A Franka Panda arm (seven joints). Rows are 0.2 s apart.
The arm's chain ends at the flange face. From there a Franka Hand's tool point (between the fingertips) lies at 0.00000 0.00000 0.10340 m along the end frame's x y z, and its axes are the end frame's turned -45 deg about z.
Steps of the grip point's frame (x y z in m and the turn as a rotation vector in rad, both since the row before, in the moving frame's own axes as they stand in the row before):
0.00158, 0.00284, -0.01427, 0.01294, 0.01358, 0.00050
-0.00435, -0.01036, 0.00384, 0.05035, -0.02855, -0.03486
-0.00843, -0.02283, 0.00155, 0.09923, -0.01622, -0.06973
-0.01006, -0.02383, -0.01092, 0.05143, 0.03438, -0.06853
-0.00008, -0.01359, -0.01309, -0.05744, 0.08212, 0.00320
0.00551, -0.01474, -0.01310, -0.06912, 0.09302, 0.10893
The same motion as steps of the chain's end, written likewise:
0.00308, 0.00283, -0.01425, 0.01875, 0.00045, 0.00050
-0.00461, -0.00276, 0.00401, 0.01541, -0.05579, -0.03486
-0.01347, -0.00442, 0.00207, 0.05870, -0.08164, -0.06973
-0.02250, -0.00351, -0.01072, 0.06068, -0.01206, -0.06853
-0.01986, -0.00777, -0.01257, 0.01745, 0.09868, 0.00320
-0.01843, -0.01322, -0.01241, 0.01690, 0.11465, 0.10893

